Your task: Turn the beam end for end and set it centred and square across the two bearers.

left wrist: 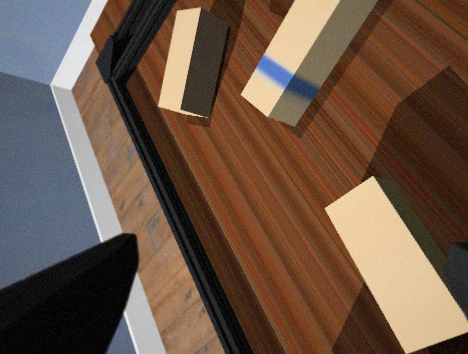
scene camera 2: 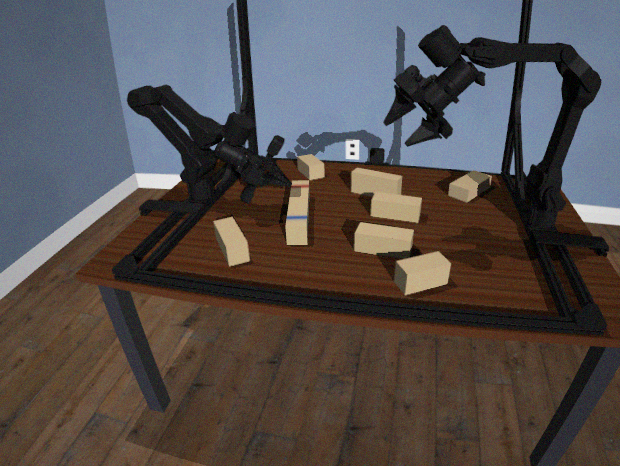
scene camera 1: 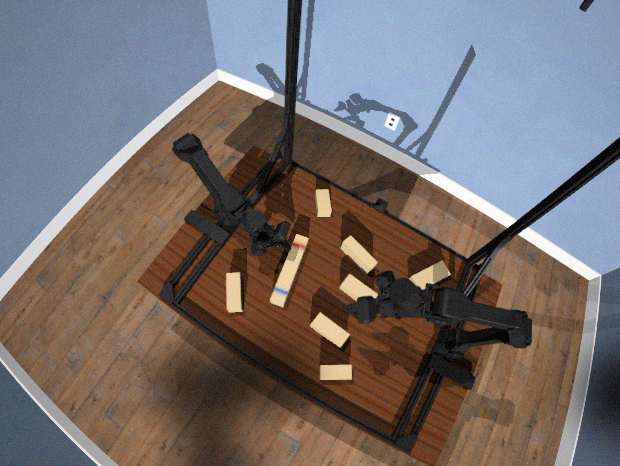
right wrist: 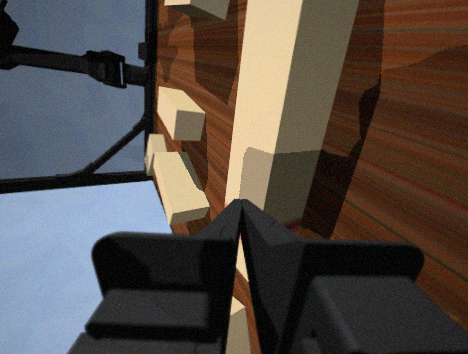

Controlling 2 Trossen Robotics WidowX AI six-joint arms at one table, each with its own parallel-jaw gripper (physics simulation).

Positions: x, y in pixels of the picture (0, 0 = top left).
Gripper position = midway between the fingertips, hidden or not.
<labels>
The left gripper (scene camera 2: 395, 135) is open and holds nothing. The right gripper (scene camera 2: 291, 185) is shut, holding nothing. Also in view: a beam (scene camera 2: 297, 220).
</labels>
